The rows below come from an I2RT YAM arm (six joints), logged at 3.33 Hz.
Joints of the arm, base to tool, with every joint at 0 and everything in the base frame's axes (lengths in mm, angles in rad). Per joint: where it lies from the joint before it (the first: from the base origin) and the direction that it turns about. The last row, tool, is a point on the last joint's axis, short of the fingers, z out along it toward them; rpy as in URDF.
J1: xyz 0 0 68 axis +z
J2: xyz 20 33.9 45.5 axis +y
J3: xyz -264 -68.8 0 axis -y
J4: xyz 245 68.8 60 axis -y
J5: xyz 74 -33.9 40.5 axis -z
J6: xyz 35.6 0 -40.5 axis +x
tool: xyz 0 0 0 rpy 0 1.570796 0
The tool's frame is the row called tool.
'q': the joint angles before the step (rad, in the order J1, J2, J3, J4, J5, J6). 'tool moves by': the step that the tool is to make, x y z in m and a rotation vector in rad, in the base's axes. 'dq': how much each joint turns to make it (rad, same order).
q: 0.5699, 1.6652, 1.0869, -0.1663, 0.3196, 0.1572
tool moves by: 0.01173, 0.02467, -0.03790, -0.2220, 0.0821, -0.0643
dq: 0.0527, 0.1797, 0.1049, -0.1163, 0.1802, -0.0053
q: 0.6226, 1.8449, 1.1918, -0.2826, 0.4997, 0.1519
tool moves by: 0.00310, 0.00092, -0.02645, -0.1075, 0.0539, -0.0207
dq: 0.0019, 0.0780, 0.0110, -0.0326, 0.0590, -0.0138
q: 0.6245, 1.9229, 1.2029, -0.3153, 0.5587, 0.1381
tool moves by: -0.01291, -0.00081, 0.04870, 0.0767, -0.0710, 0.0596
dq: 0.0149, -0.1411, -0.0024, -0.0207, -0.0415, -0.0301
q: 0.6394, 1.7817, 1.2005, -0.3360, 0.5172, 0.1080
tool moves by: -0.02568, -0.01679, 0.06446, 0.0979, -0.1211, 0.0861
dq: -0.0004, -0.2189, -0.0305, -0.0015, -0.0634, -0.0668
